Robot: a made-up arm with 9 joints.
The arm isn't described. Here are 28 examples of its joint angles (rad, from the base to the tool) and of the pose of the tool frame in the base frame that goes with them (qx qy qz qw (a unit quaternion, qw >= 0); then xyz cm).
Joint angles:
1: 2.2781 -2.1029 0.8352 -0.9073 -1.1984 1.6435 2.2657 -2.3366 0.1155
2: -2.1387 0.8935 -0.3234 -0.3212 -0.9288 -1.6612 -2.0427 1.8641 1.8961
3: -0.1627 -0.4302 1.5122 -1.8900 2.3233 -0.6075 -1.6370 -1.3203 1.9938
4: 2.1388 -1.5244 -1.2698 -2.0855 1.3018 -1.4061 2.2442 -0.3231 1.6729
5: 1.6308 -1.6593 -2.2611 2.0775 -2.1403 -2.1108 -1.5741 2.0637 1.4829
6: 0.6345 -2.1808 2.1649 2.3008 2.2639 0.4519 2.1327 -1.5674 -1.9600
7: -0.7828 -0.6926 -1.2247 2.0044 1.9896 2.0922 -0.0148 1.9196 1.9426
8: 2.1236 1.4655 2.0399 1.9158 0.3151 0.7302 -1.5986 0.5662 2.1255
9: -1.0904 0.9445 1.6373 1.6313 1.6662 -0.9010 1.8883 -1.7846 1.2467
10: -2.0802 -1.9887 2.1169 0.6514 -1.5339 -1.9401 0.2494 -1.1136 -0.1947
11: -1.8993 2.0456 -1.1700 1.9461 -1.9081 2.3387 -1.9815 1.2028 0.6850
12: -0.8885 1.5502 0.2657 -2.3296 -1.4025 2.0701 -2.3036 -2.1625 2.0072
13: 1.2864 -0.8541 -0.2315 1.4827 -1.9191 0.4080 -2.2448 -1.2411 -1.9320
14: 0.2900 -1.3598 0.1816 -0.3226 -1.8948 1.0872 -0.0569 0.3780 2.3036
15: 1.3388 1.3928 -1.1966 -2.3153 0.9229 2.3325 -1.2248 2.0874 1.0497
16: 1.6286 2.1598 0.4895 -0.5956 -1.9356 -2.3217 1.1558 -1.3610 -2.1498
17: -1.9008 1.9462 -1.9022 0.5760 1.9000 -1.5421 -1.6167 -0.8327 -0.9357
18: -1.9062 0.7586 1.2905 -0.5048 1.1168 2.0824 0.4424 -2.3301 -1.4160
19: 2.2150 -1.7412 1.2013 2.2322 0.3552 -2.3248 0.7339 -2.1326 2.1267
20: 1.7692 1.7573 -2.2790 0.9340 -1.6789 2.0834 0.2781 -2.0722 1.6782
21: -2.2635 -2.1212 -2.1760 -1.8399 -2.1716 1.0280 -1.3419 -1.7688 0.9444
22: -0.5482 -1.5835 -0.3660 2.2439 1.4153 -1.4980 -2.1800 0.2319 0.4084
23: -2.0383 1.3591 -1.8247 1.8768 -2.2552 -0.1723 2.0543 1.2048 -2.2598
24: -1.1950 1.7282 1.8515 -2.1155 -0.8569 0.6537 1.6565 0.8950 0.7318
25: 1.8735 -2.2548 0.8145 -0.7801 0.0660 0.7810 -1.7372 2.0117 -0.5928
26: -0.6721 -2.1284 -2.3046 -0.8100 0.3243 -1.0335 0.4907 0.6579 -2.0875
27: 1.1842 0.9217 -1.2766 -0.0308 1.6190 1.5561 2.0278 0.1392 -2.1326
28: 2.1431 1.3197 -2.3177 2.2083 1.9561 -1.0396 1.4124 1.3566 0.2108
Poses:
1: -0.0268 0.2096 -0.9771 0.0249 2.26 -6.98 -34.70
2: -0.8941 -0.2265 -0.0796 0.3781 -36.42 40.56 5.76
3: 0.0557 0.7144 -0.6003 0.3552 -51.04 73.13 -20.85
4: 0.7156 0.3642 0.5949 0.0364 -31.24 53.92 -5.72
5: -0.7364 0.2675 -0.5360 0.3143 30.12 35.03 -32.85
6: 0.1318 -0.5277 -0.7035 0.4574 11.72 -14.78 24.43
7: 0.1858 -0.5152 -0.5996 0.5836 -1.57 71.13 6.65
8: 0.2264 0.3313 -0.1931 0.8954 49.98 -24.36 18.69
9: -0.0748 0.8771 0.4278 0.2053 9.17 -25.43 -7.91
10: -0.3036 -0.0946 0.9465 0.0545 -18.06 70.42 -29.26
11: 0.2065 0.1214 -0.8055 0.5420 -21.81 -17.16 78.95
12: -0.1250 -0.4578 -0.4844 0.7349 15.16 -22.18 -27.42
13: -0.0305 -0.4825 0.7274 0.4870 22.64 2.35 -51.82
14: 0.6028 -0.4093 0.0592 0.6824 -36.78 -25.36 -3.60
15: 0.1765 0.1323 0.2016 0.9543 -65.83 -29.06 81.78
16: -0.1908 0.9631 -0.1645 0.0943 21.32 -37.12 41.70
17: -0.7068 -0.1156 -0.5766 0.3931 -68.75 30.04 24.47
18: -0.6226 0.7431 0.1420 0.1999 32.14 -64.67 51.64
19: -0.7629 -0.2011 -0.5599 0.2530 -21.57 -35.09 16.95
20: 0.4420 0.0745 0.3277 0.8317 -28.30 19.87 26.00
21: -0.6453 -0.7586 -0.0029 0.0906 5.89 49.36 74.77
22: -0.4365 -0.4758 0.1423 0.7503 -21.73 -0.64 77.42
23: 0.1662 0.8787 0.4298 0.1243 -23.76 18.66 -15.67
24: -0.2826 -0.7481 -0.0215 0.6000 -41.93 13.21 12.06
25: 0.0773 -0.2357 0.2606 0.9330 -19.76 -0.48 41.74
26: 0.2149 0.3737 -0.5834 0.6883 21.96 -14.24 17.85
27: -0.8629 -0.2552 0.2582 0.3514 -21.67 38.57 21.40
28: -0.0664 0.0611 0.5173 0.8510 -18.85 13.12 11.75
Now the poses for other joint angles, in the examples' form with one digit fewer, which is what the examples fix.
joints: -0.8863 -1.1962 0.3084 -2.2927 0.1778 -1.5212 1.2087 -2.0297 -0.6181
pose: 0.961 -0.028 0.133 0.240 -7.5 15.4 13.2
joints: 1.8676 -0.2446 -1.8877 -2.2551 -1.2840 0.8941 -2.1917 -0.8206 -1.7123
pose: -0.799 -0.586 0.071 0.116 -27.1 -36.7 11.0
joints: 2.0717 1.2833 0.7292 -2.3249 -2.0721 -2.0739 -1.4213 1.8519 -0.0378
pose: -0.422 -0.881 0.201 0.073 5.2 -11.3 -53.1
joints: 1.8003 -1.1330 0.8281 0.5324 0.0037 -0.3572 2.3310 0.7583 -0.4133
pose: 0.613 0.720 0.123 0.302 9.1 -19.8 -35.6
